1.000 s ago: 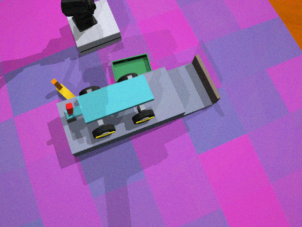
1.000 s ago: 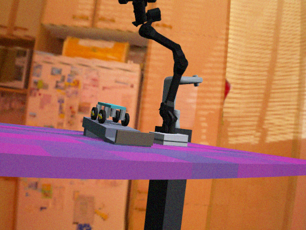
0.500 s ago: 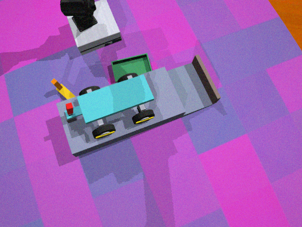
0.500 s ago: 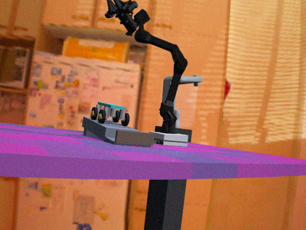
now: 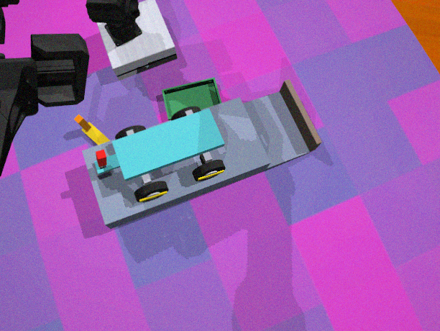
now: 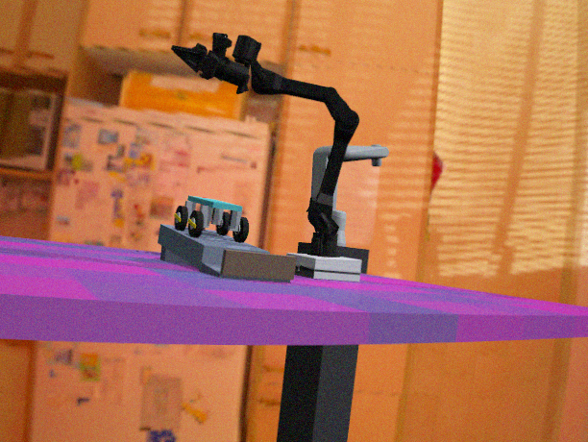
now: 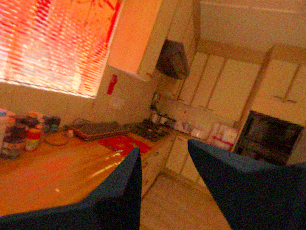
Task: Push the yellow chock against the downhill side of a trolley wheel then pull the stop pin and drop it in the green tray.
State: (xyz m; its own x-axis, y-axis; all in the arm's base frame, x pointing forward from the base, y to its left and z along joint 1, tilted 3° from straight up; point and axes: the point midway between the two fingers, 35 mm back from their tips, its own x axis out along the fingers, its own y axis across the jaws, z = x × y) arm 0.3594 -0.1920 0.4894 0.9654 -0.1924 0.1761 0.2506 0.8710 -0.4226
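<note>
Now: the yellow chock 25 cm behind my gripper tip, 2 cm to the left of it and 51 cm below it. Round my gripper tip: trolley 9 cm behind, 13 cm to the left, 42 cm below; red-headed stop pin 13 cm behind, 2 cm to the left, 40 cm below; grey ramp 9 cm behind, 14 cm to the left, 49 cm below.
</note>
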